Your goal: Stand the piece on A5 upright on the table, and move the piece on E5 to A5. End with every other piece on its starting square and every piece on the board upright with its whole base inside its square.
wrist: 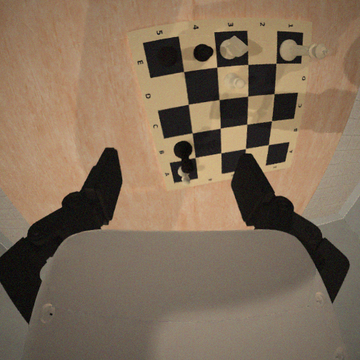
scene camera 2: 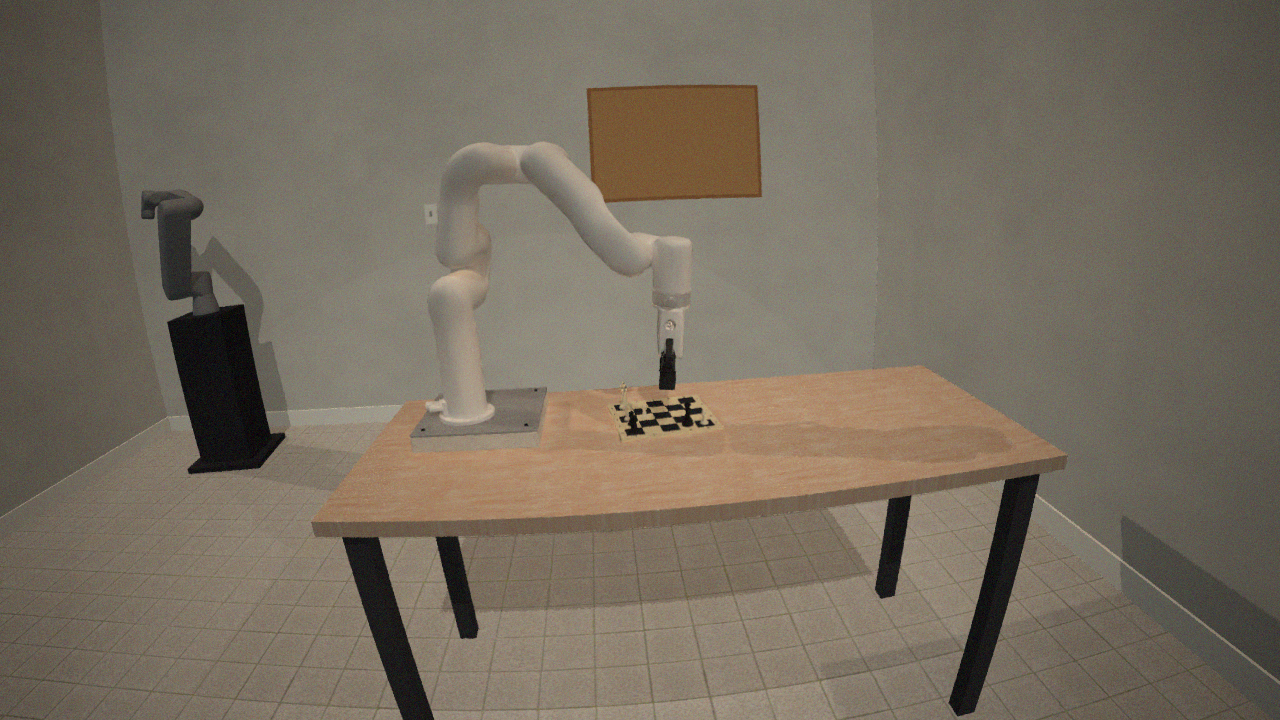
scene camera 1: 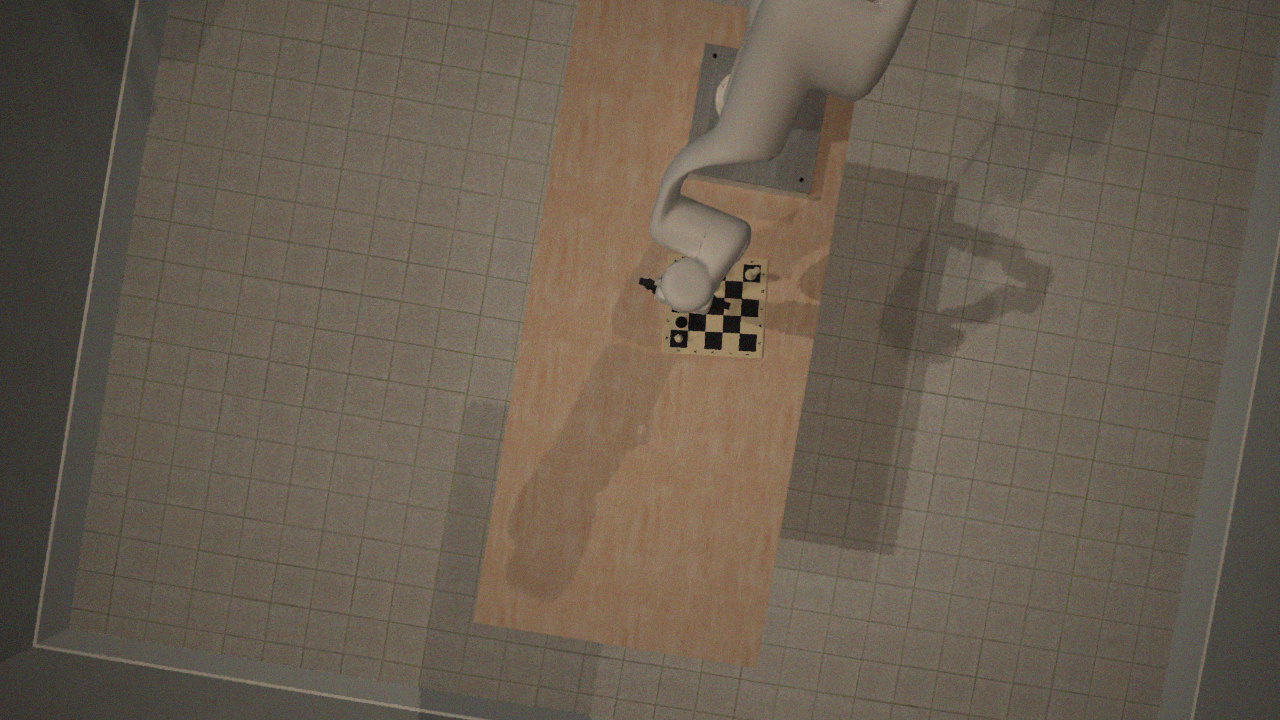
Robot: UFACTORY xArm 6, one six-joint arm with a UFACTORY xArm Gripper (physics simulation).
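Where they show: gripper, fingertip midpoint: (scene camera 2: 666, 380); arm's base at its link origin: (scene camera 2: 467, 415).
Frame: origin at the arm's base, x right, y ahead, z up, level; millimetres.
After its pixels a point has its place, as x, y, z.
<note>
A dark piece (scene camera 2: 632, 420) {119, 351, -7} (wrist: 168, 56) stands on dark square E5 and is hidden in scene camera 1. A small pale piece (scene camera 1: 678, 338) {123, 508, -4} (scene camera 2: 705, 418) {125, 508, -21} (wrist: 184, 174) stands on A5. A tall black piece (scene camera 1: 681, 322) {120, 475, 14} (scene camera 2: 687, 413) {119, 470, -7} (wrist: 183, 150) on B5 is close beside it and overlaps it in the wrist view. My gripper (scene camera 2: 666, 386) {123, 426, 72} (wrist: 178, 166) is open and empty, pointing down above the board (scene camera 1: 693, 353) {86, 539, -34} (scene camera 2: 662, 436) {150, 406, -39} (wrist: 137, 55), with its fingers spread wide; the wrist partly hides it in scene camera 1.
A black piece (wrist: 203, 52) stands on E4, a pale piece (wrist: 233, 48) on E3, a pale piece (wrist: 234, 80) on D3, and a tall pale piece (scene camera 1: 751, 273) {-30, 363, -8} (scene camera 2: 623, 392) {-31, 360, 4} (wrist: 289, 50) on E1. The table (scene camera 1: 626, 501) {223, 872, -40} (scene camera 2: 805, 447) {300, 662, -40} carries the board and the grey base plate (scene camera 1: 756, 174) {-31, 153, 0} (scene camera 2: 519, 413) {21, 118, 0}.
</note>
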